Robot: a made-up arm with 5 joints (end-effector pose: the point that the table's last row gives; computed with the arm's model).
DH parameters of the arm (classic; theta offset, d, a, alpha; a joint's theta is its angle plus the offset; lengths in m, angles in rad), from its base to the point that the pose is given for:
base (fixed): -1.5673 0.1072 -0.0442 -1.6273
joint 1: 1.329 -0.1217 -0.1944 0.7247
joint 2: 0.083 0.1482 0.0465 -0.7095
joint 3: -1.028 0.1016 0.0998 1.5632
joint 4: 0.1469 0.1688 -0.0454 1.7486
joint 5: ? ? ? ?
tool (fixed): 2.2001 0.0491 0 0
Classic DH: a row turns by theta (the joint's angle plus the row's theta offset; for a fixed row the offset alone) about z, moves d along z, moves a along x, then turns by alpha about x.
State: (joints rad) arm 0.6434 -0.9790 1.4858 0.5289 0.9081
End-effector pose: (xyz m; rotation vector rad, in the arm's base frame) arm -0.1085 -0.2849 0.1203 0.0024 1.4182 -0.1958
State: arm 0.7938 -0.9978 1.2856 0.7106 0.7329
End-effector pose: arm -0.1040 -0.3125 0.0757 0.0623 1.2106 -0.0011
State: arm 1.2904 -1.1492 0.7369 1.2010 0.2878
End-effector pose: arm -0.0429 -0.3575 -0.0839 0.1598 0.6469 0.7129
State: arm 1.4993 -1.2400 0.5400 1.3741 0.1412
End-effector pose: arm -0.0002 -0.3458 -0.1477 0.1745 0.4215 1.0175
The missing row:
joint 5: 1.5442 0.1358 0.0304 -2.9446
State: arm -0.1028 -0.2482 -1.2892 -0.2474 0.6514
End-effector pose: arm 0.0347 0.1499 0.3568 -2.2242 0.3716 -1.8372
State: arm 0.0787 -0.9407 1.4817 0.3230 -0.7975
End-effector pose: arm -0.0908 -0.2548 0.2684 0.9270 1.1144 0.5879
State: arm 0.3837 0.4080 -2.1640 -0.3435 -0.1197
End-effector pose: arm 0.0241 0.0906 0.3627 -1.2215 0.7438 -1.6261
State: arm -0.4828 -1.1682 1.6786 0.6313 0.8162
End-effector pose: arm -0.1238 -0.0889 0.4148 -0.8333 1.1239 -0.9006
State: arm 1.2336 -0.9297 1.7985 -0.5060 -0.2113
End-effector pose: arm -0.0692 -0.2218 -0.0814 1.9282 1.8484 1.1255
